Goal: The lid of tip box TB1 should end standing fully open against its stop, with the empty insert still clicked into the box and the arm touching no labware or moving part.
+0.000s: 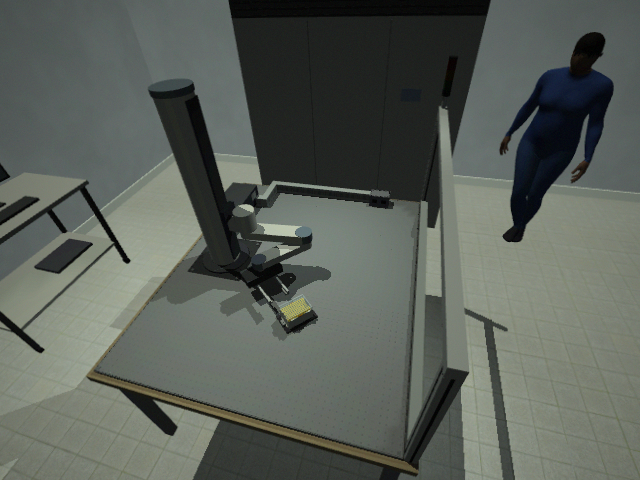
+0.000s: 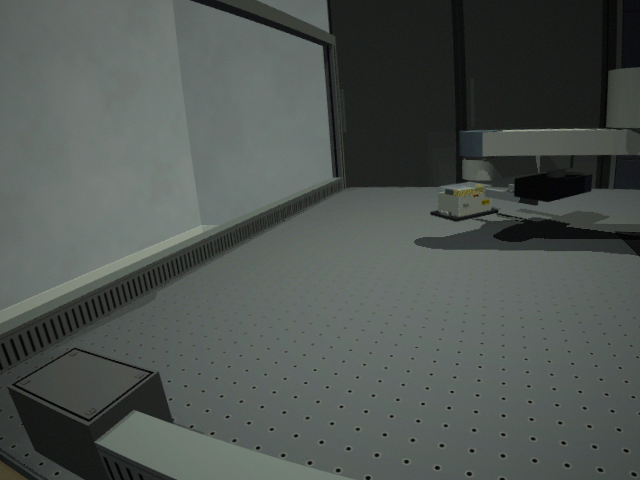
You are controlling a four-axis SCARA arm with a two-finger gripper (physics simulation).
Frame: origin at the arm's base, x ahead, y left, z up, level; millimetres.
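Seen in the pictures: gripper, fingertip midpoint: (image 1: pixel 279 297) (image 2: pixel 497 190); arm's base at its link origin: (image 1: pixel 226 258).
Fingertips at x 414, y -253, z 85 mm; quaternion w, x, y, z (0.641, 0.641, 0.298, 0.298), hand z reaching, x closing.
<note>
Pixels of each thing's top centre, then the offset from my fingertips to it. "*": a spot on its surface instead.
- Tip box TB1 at its top centre: (image 2: pixel 464 185) (image 1: pixel 295 306) dx +87, dy -34, dz +5 mm
- clear lid at a spot on its surface: (image 2: pixel 456 189) (image 1: pixel 303 297) * dx +105, dy +23, dz +5 mm
- tall framed screen at a spot on its surface: (image 1: pixel 450 248) * dx +607, dy -125, dz +535 mm
- dark block at a spot on its surface: (image 2: pixel 85 384) * dx +325, dy +924, dz +3 mm
Tip box TB1 (image 1: pixel 299 320) (image 2: pixel 457 206) is pale and stands on a dark base near the table's middle. Its yellow gridded insert (image 1: pixel 295 308) (image 2: pixel 476 190) appears to sit level in the box top. The clear lid (image 1: pixel 305 297) (image 2: pixel 456 189) shows as a pale outline over the box top, seemingly tilted; its exact angle and any contact with the stop cannot be told. My gripper (image 1: pixel 279 298) (image 2: pixel 497 191) is shut with nothing held; its two long fingers still stand apart. It reaches toward the box from the column side. One fingertip is close to the box's corner; contact cannot be told.
The arm column (image 1: pixel 199 180) stands at the table's left edge. A tall framed screen (image 1: pixel 450 248) runs along the right edge. A low rail (image 1: pixel 325 189) ends at a dark block (image 1: pixel 379 196) (image 2: pixel 85 384) at the back. A person in blue (image 1: pixel 555 124) is beyond the screen.
</note>
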